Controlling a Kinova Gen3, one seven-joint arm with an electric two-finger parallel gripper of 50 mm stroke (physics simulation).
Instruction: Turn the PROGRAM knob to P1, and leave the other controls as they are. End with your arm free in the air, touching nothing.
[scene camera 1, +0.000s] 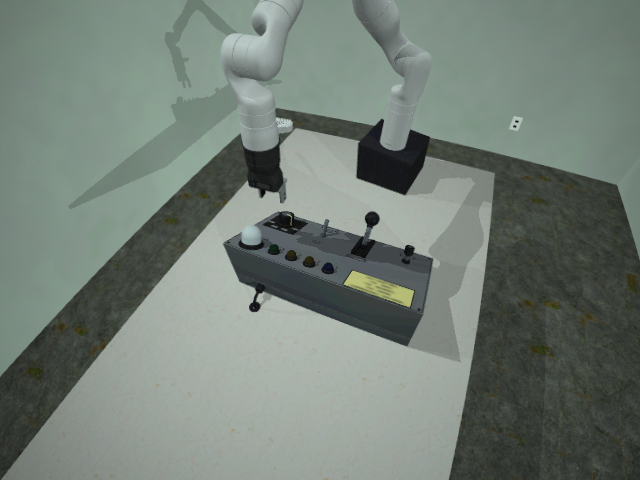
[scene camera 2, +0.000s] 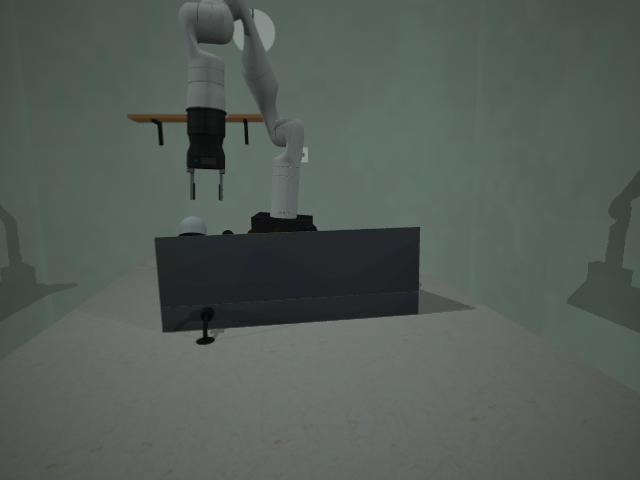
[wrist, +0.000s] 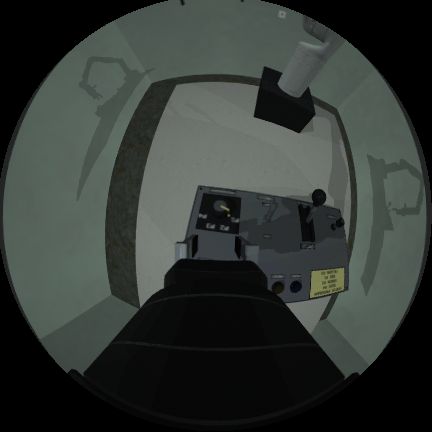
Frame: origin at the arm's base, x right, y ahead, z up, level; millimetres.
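Where they show: gripper, fingertip midpoint: (scene camera 1: 272, 198) (scene camera 2: 206, 200) (wrist: 215, 242); arm's base, link origin: (scene camera 1: 392, 142) (scene camera 2: 283, 217) (wrist: 289, 88).
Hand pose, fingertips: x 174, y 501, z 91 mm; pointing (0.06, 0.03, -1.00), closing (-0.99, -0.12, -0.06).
Each offset is from my fingertips to the top centre of the thing. "*": to the spot under its first point.
The PROGRAM knob {dx +8, dy -52, dz -106 mm} (scene camera 1: 285, 218) (wrist: 220, 206) is a black round knob on a dark plate at the back left of the grey console (scene camera 1: 320, 299) (scene camera 2: 289, 268) (wrist: 260, 250). In the wrist view its yellow pointer slants toward the P1 label {* dx -33, dy -32, dz -136 mm} (wrist: 235, 219), which lies on the toggle's side of the plate. P2, P3 and P4 follow around the knob. My gripper (scene camera 1: 272, 197) (scene camera 2: 206, 198) (wrist: 215, 242) is open and empty. It hangs in the air above the console's left part, clear of the knob. The knob does not show in scene camera 2, behind the console's front.
A toggle {dx -111, dy -65, dz -107 mm} (scene camera 1: 325, 228) (wrist: 271, 212), a ball-headed lever {dx -230, dy -118, dz -72 mm} (scene camera 1: 371, 219) (wrist: 319, 196) and a small black control {dx -352, dy -61, dz -99 mm} (scene camera 1: 408, 250) (wrist: 340, 222) stand right of the knob. A white dome {* dx +1, dy +108, dz -34 mm} (scene camera 1: 251, 236) (scene camera 2: 192, 225) and several coloured buttons line the front. A black handle {* dx -17, dy +178, dz -209 mm} (scene camera 1: 256, 298) (scene camera 2: 205, 326) stands before the console.
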